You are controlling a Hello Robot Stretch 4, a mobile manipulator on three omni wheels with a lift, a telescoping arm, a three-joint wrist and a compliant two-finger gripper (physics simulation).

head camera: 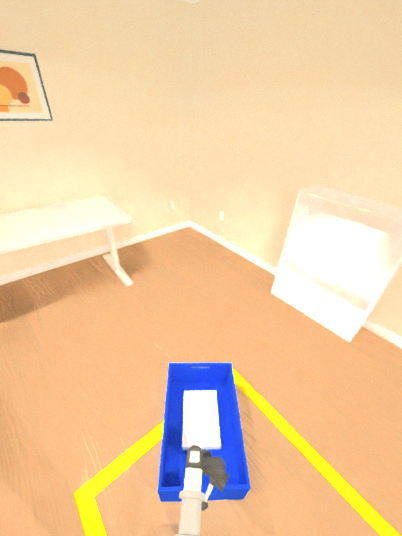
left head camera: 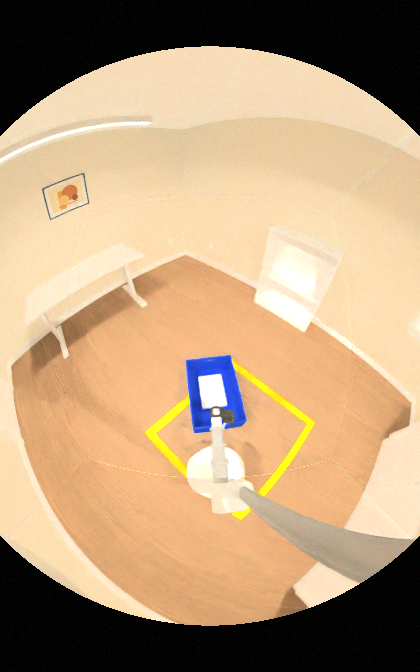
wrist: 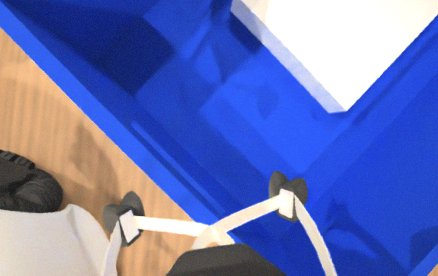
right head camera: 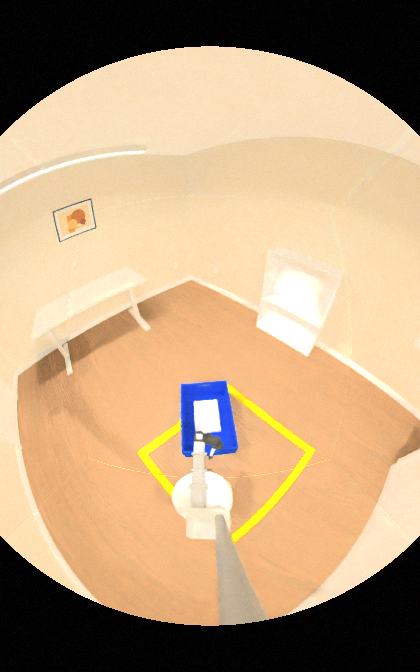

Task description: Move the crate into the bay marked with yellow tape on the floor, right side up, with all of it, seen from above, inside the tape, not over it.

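Places are measured from the robot's base along level axes (x ahead, y right, z down), in metres.
Pixels of known places: gripper, fingertip midpoint: (head camera: pixel 212 489) (wrist: pixel 206 198) (right head camera: pixel 214 450).
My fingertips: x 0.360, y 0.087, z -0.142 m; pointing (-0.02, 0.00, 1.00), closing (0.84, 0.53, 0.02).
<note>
Behind a point stands the place of what it marks.
The blue crate (head camera: pixel 200 378) {y 0.003, x 0.932, z -0.028 m} (left head camera: pixel 210 365) (right head camera: pixel 205 390) {y 0.011, x 0.933, z -0.059 m} (wrist: pixel 260 145) {y 0.109, x 0.447, z 0.010 m} is right side up, apparently on the floor, with a white block (head camera: pixel 201 417) {y 0.024, x 0.688, z -0.043 m} (left head camera: pixel 212 390) (right head camera: pixel 206 415) {y 0.022, x 0.689, z -0.043 m} (wrist: pixel 340 45) {y 0.066, x 0.605, z -0.043 m} inside. It lies across the far left side of the yellow tape (head camera: pixel 305 446) {y 0.628, x 0.609, z 0.027 m} (left head camera: pixel 275 393) (right head camera: pixel 270 418) {y 0.599, x 0.653, z 0.028 m}; its far left part is outside the bay, its near part inside. The crate hides some tape near the far corner. My gripper (wrist: pixel 206 198) {y 0.087, x 0.360, z -0.142 m} is open at the crate's near wall. In the wrist view one fingertip is outside the rim and the other over the crate's inside, both apart from the wall.
My white base (left head camera: pixel 200 465) (right head camera: pixel 192 495) stands over the near left side of the tape, close to the crate. A white table (head camera: pixel 65 220) {y -1.253, x 1.865, z -0.692 m} (left head camera: pixel 85 275) (right head camera: pixel 90 295) {y -1.332, x 1.708, z -0.692 m} stands at the far left. A white cabinet (head camera: pixel 330 280) {y 1.003, x 1.617, z -0.424 m} (left head camera: pixel 297 280) (right head camera: pixel 298 305) {y 1.126, x 1.791, z -0.425 m} stands by the right wall.
</note>
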